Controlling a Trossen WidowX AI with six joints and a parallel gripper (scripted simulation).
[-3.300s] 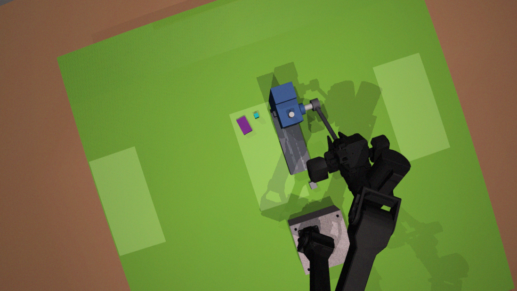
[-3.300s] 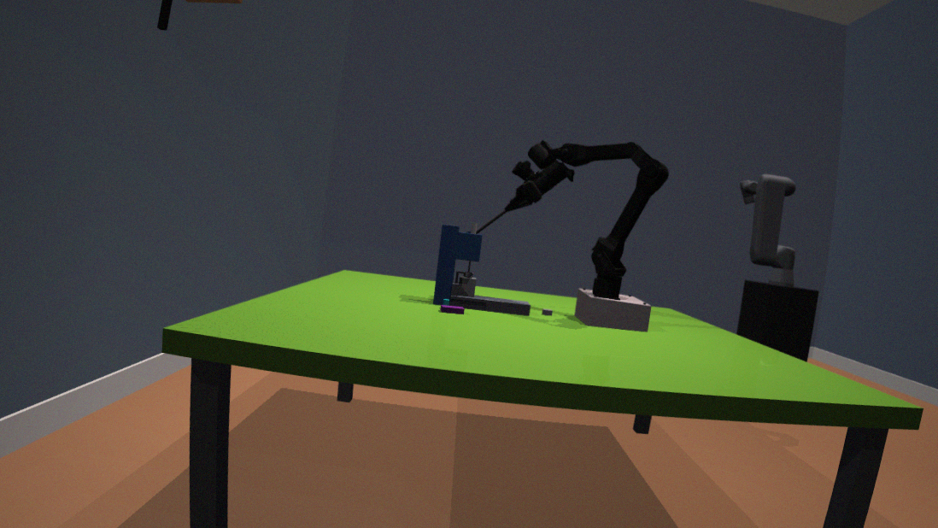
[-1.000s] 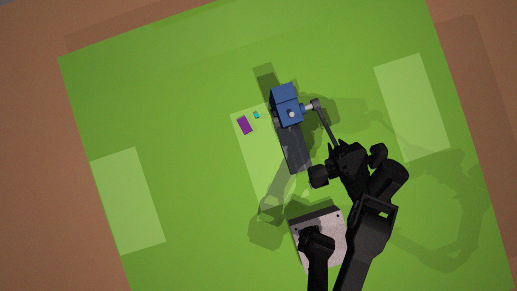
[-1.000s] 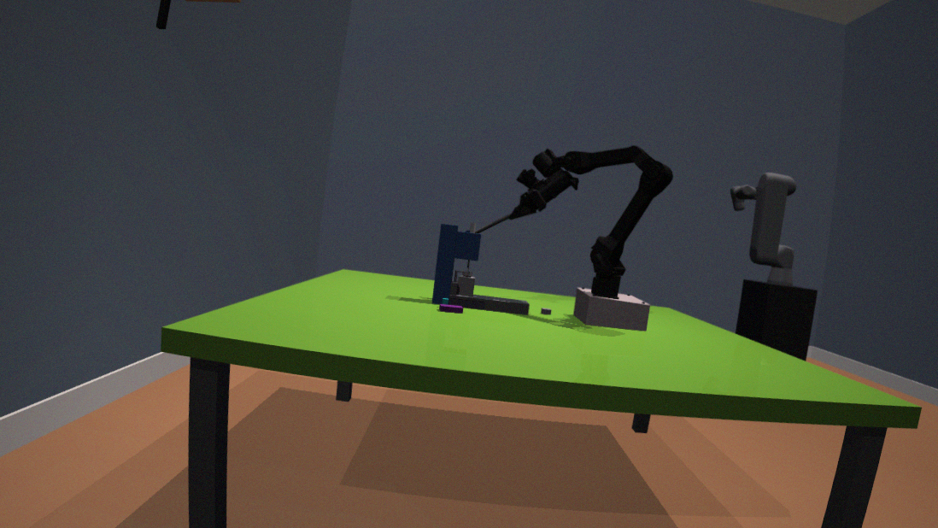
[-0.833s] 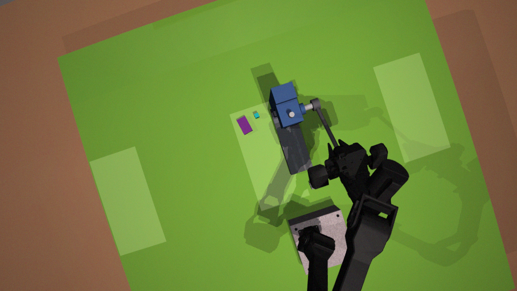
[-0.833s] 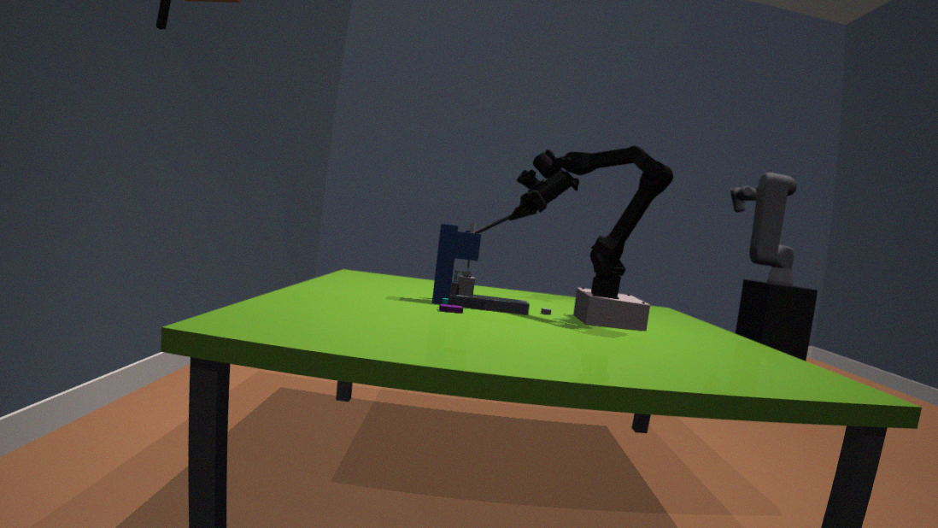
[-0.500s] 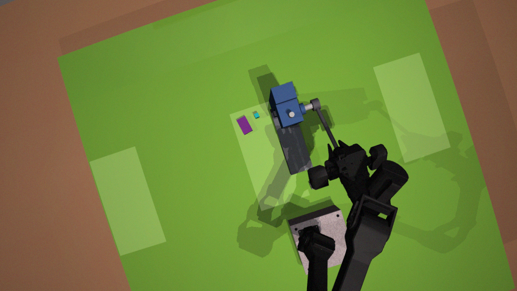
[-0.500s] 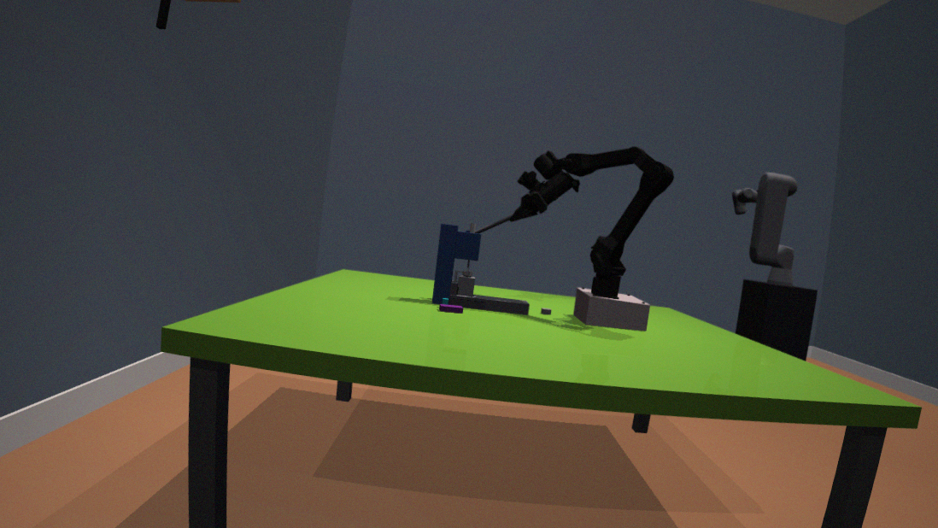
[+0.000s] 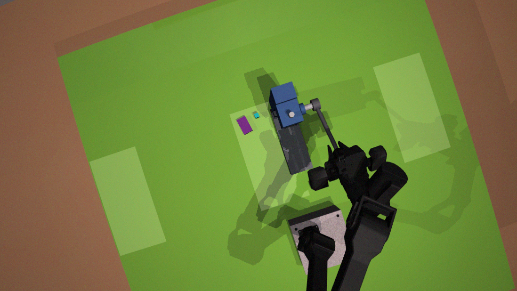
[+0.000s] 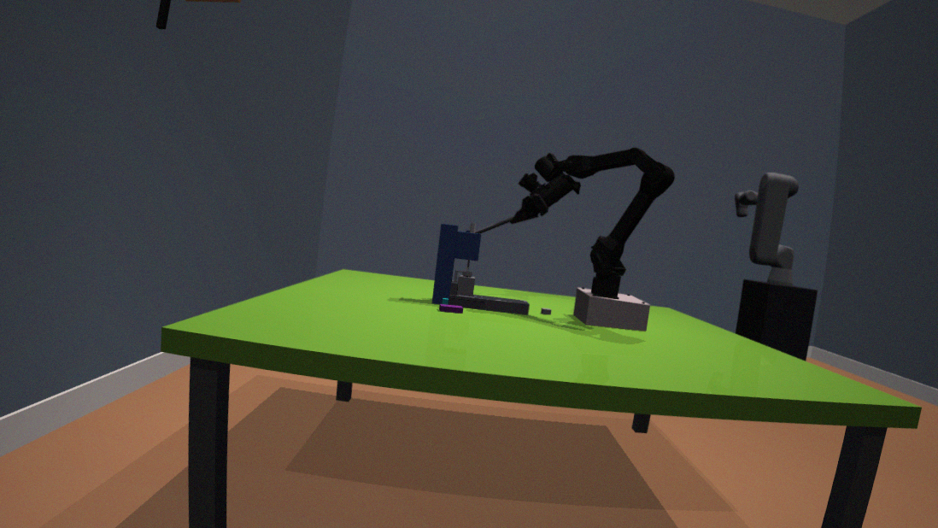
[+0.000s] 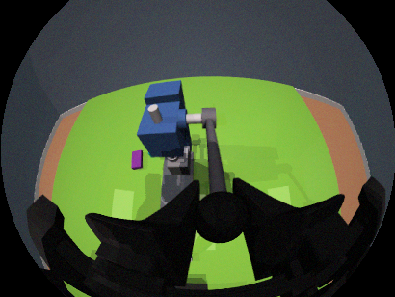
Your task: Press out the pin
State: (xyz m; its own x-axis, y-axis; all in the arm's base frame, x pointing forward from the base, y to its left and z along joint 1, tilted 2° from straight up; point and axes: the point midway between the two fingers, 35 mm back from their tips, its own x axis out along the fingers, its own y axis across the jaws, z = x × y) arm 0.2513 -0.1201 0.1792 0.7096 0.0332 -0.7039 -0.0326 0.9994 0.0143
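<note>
The punch rod is 110 mm ahead of my gripper tip, 100 mm below it and 80 mm to the left of it. Also, from my gripper tip: small dark thing (240 mm below, 130 mm behind, 50 mm to the left); small teal cube (230 mm below, 160 mm to the left, 150 mm ahead); lever (40 mm ahead, 10 mm to the left, 10 mm below).
</note>
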